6 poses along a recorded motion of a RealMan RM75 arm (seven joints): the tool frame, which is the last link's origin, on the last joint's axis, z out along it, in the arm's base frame.
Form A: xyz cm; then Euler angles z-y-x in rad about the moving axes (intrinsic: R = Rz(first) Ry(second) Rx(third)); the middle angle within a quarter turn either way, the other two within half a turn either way.
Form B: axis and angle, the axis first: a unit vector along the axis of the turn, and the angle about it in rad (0 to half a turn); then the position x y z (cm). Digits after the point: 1 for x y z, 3 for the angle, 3 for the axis.
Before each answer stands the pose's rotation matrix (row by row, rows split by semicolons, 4 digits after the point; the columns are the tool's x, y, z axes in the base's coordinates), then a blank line. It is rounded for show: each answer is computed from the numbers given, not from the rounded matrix.
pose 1, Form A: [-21.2 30.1 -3.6 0.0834 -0.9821 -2.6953]
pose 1, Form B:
0.5533 0.4329 0.7116; 0.0463 -0.8690 0.4926; 0.8317 -0.2397 -0.5009

[-0.875 -0.143 -0.462 2.710 -21.2 30.1 -3.6]
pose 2, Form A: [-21.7 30.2 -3.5 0.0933 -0.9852 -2.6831]
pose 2, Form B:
0.5503 0.4508 0.7028; 0.0515 -0.8585 0.5103; 0.8334 -0.2446 -0.4956

[-0.874 -0.151 -0.462 2.695 -21.7 30.2 -3.5]
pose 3, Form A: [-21.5 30.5 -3.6 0.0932 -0.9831 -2.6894]
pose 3, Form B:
0.5520 0.4458 0.7047; 0.0516 -0.8617 0.5047; 0.8322 -0.2423 -0.4987

[-0.875 -0.149 -0.461 2.700 -21.5 30.5 -3.6]
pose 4, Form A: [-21.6 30.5 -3.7 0.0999 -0.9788 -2.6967]
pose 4, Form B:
0.5552 0.4454 0.7024; 0.0557 -0.8625 0.5029; 0.8298 -0.2401 -0.5037

[-0.876 -0.150 -0.459 2.703 -21.6 30.5 -3.7]
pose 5, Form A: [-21.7 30.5 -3.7 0.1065 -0.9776 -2.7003]
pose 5, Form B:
0.5558 0.4482 0.7001; 0.0594 -0.8614 0.5044; 0.8292 -0.2388 -0.5055

[-0.876 -0.152 -0.458 2.703 -21.7 30.5 -3.7]
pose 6, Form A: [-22.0 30.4 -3.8 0.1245 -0.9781 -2.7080]
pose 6, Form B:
0.5543 0.4585 0.6947; 0.0694 -0.8572 0.5103; 0.8294 -0.2347 -0.5069

[-0.875 -0.158 -0.457 2.702 -22.0 30.4 -3.8]
